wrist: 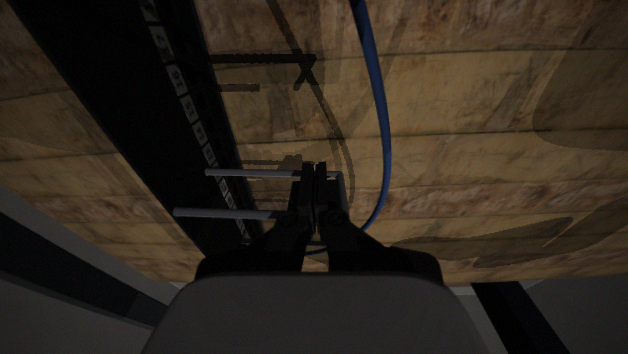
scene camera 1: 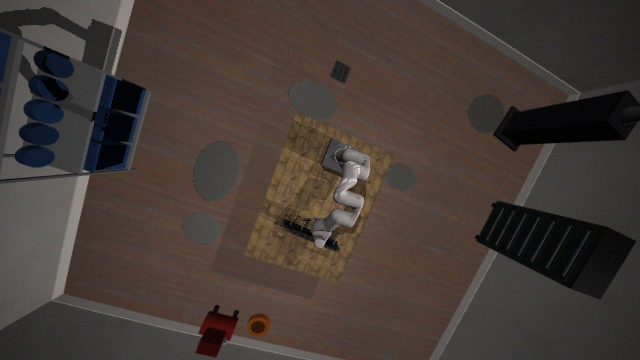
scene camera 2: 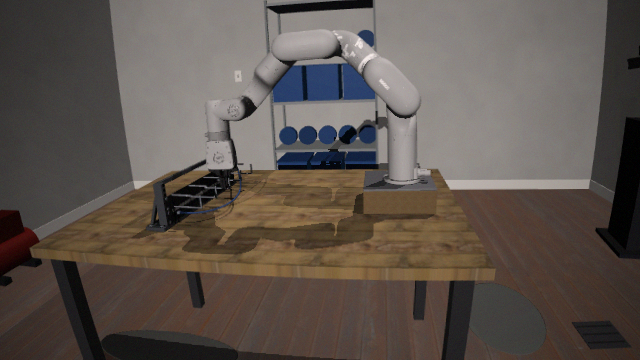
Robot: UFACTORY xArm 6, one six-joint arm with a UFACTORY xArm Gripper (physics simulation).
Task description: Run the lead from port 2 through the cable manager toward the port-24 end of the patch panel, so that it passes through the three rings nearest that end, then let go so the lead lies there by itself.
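Observation:
The black patch panel (scene camera 1: 295, 229) (wrist: 125, 100) stands on the table, its number labels showing in the wrist view. The grey rings of the cable manager (scene camera 2: 190, 207) (wrist: 240, 214) stick out from its front. The blue lead (scene camera 2: 239, 192) (wrist: 385, 130) leaves the panel's near end in scene camera 2 and bows outward, away from the panel. In the wrist view it runs right of the ring at the fingers, outside it. My gripper (scene camera 2: 225, 187) (wrist: 316, 177) is shut with nothing seen between its fingertips, which are low at that ring and apart from the lead. The arm hides it in scene camera 1.
The frame bar (scene camera 2: 182, 172) of the panel runs above it on the side away from the arm base. The arm base stands on a box (scene camera 2: 400, 201) at the other side of the wooden table (scene camera 2: 300, 250). Shadows of the arm cross the table top.

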